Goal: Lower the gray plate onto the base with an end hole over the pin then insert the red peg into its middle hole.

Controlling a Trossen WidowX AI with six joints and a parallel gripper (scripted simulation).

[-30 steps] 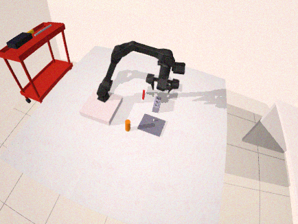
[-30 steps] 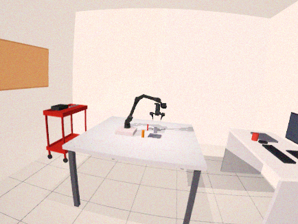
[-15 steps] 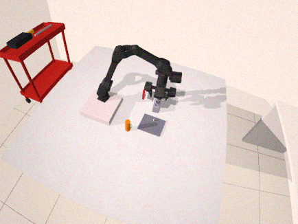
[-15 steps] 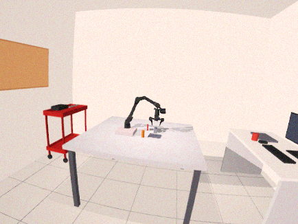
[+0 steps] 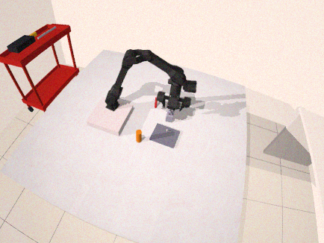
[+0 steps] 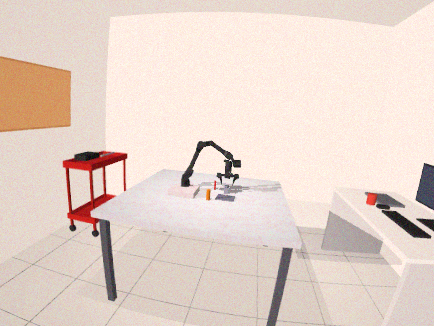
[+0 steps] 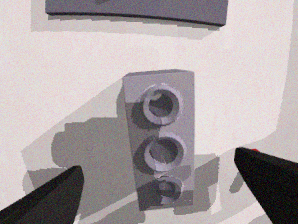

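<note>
The gray plate lies 20 mm below my gripper tip. Round my gripper tip: orange cylinder 80 mm behind, 250 mm to the right, 20 mm below; red peg 110 mm behind, 20 mm to the left, 20 mm below; dark base 30 mm ahead, 130 mm to the right, 50 mm below.
</note>
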